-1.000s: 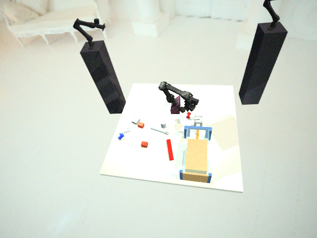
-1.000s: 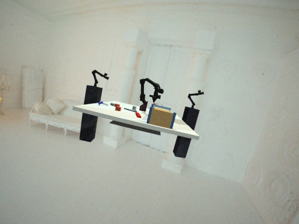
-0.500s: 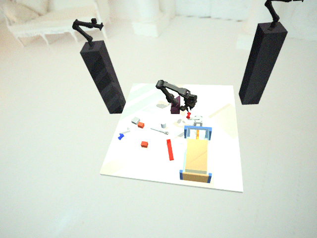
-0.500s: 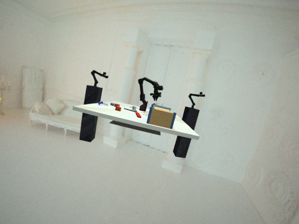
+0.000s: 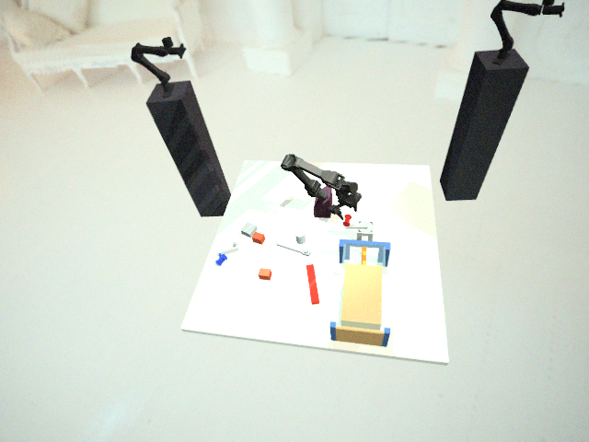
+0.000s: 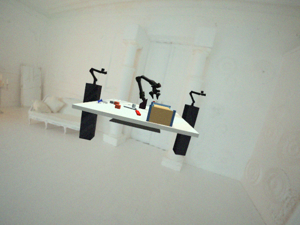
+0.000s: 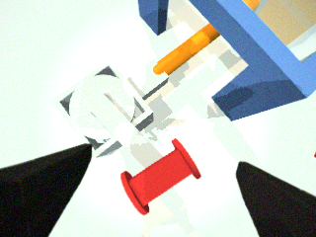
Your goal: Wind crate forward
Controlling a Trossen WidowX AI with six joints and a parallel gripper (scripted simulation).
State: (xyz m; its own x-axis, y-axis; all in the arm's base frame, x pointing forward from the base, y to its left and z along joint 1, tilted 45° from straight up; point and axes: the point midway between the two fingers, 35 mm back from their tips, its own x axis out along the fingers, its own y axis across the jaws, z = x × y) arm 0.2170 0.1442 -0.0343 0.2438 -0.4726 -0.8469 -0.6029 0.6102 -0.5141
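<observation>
Now: the red grip 1 cm behind my gripper tip, 1 cm to the right of it and 7 cm below it. Also, from my gripper tip: hand winch (3 cm behind, 8 cm to the left, 17 cm below); then blue steel frame (15 cm ahead, 7 cm to the left, 9 cm below); then red-knobbed winch handle (1 cm behind, 3 cm to the left, 10 cm below).
</observation>
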